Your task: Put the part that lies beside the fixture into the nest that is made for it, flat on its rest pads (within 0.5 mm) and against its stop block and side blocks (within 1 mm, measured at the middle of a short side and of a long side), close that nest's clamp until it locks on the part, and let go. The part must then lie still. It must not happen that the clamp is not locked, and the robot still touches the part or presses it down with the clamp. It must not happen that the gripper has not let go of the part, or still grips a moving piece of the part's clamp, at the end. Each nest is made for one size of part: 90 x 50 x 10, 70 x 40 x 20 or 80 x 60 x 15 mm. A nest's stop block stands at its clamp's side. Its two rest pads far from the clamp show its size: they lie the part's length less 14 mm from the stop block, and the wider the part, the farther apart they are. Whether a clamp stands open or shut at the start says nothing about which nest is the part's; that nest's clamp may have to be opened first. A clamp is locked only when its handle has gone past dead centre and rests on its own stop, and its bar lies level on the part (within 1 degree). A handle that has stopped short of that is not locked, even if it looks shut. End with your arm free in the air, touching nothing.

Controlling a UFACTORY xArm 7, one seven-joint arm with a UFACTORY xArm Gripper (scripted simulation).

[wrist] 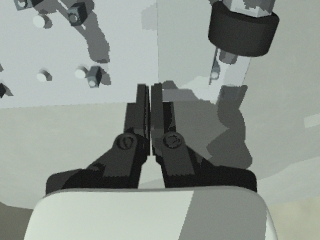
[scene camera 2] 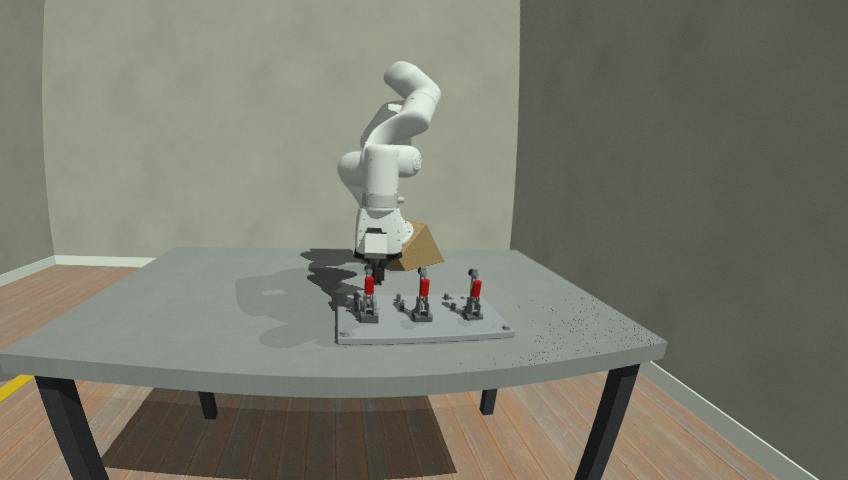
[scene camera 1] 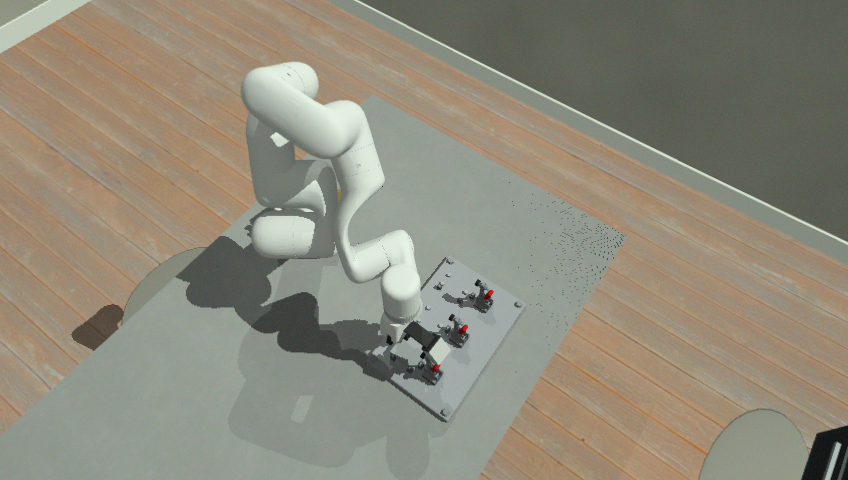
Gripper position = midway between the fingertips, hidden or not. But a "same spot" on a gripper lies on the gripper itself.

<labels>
The gripper shows in the wrist view (150, 99), in scene camera 2 and in scene camera 1. One and the same spot on the gripper: (scene camera 2: 378, 274) is (scene camera 1: 408, 335).
</labels>
